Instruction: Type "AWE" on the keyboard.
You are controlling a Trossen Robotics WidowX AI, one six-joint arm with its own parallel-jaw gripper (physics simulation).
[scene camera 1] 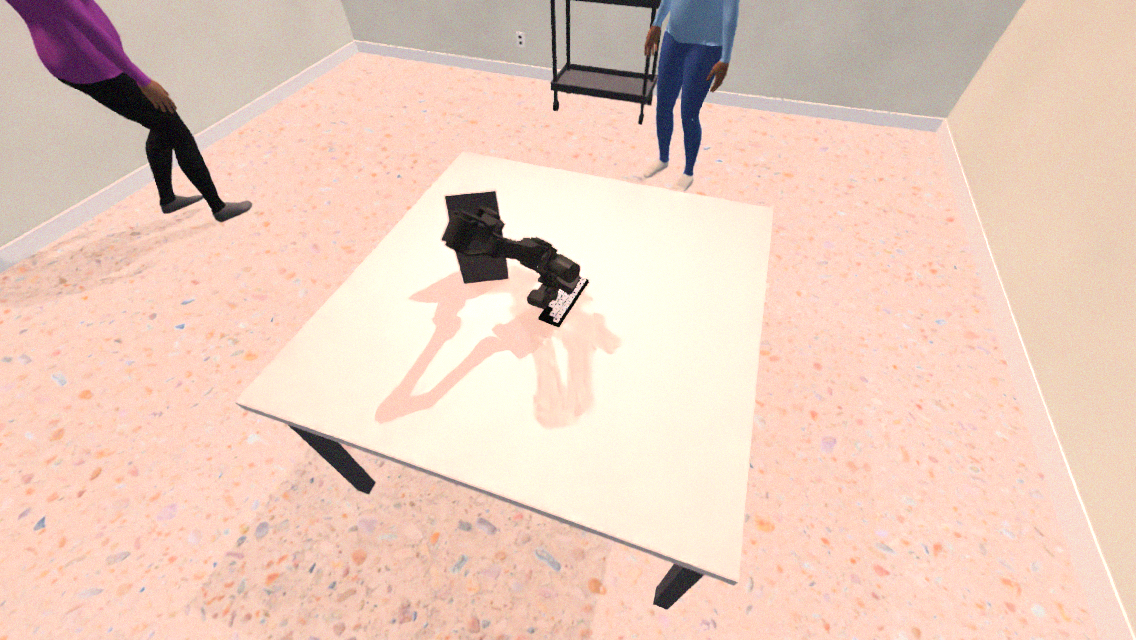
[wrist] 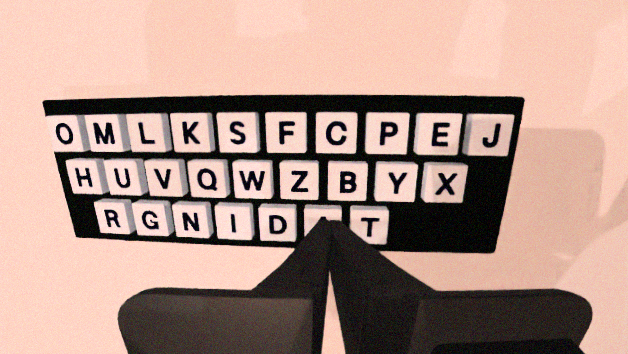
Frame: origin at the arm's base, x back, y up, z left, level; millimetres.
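Seen in the pictures: gripper, between the fingertips: (scene camera 1: 554, 299) (wrist: 328, 229); arm's base, origin of its link: (scene camera 1: 484, 221).
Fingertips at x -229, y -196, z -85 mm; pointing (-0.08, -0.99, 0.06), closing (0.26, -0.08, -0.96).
Pixels of each thing's top centre, then the offset from my fingertips to it. "spot": a spot on its surface instead. Level surfaces: height alone.
- black keyboard, a spot on its surface: (wrist: 440, 227) (scene camera 1: 546, 312) spot: dx +14, dy -9, dz -49 mm
- W key, centre of its top: (wrist: 251, 180) dx -27, dy -4, dz +27 mm
- E key, centre of its top: (wrist: 439, 134) dx -29, dy -4, dz -51 mm
- white table, height of its surface: dy -21 mm
A black keyboard (scene camera 1: 549, 318) (wrist: 440, 227) with white letter keys in three rows lies on the table. In the wrist view the W key (wrist: 252, 180) is in the middle row and the E key (wrist: 439, 134) is near the right end of the top row. The A key (wrist: 315, 214) is in the bottom row between D and T, mostly hidden behind the fingertips. My gripper (wrist: 328, 229) is shut and empty, its tips over the A key. Whether the tips touch the key cannot be told. In the scene view the arm hides part of the keyboard.
The white table (scene camera 1: 659, 445) carries the arm's dark base plate (scene camera 1: 484, 268). A person in blue (scene camera 1: 682, 87) stands behind the table beside a black cart (scene camera 1: 604, 82). A person in purple and black (scene camera 1: 119, 87) is at the left.
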